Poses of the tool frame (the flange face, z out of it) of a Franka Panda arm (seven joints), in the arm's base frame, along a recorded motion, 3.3 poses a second.
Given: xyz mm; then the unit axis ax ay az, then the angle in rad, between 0 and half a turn.
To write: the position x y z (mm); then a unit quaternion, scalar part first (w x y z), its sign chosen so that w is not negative. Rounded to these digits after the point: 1 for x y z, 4 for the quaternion.
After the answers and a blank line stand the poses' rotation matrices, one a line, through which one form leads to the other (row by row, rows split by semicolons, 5 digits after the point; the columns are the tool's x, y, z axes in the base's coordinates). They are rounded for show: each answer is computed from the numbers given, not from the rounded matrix.
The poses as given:
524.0 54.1 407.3 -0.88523 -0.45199 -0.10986 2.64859
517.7 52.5 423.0 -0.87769 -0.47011 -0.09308 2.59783
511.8 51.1 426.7 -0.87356 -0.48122 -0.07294 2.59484
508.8 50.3 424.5 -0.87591 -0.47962 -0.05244 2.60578
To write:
524.0 54.1 407.3 0.2440 -0.8585 -0.4383 -0.1065
517.7 52.5 423.0 0.2685 -0.8454 -0.4528 -0.0897
511.8 51.1 426.7 0.2700 -0.8411 -0.4633 -0.0702
508.8 50.3 424.5 0.2647 -0.8447 -0.4625 -0.0506

0.59304 0.80458 -0.03099; 0.70059 -0.49665 0.51235; 0.39684 -0.32556 -0.85821
0.57379 0.81386 -0.09161; 0.71755 -0.44564 0.53528; 0.39482 -0.37288 -0.83969
0.56075 0.81739 -0.13205; 0.74154 -0.42483 0.51926; 0.36834 -0.38909 -0.84435
0.56705 0.80810 -0.15944; 0.75456 -0.43202 0.49396; 0.33029 -0.40041 -0.85474

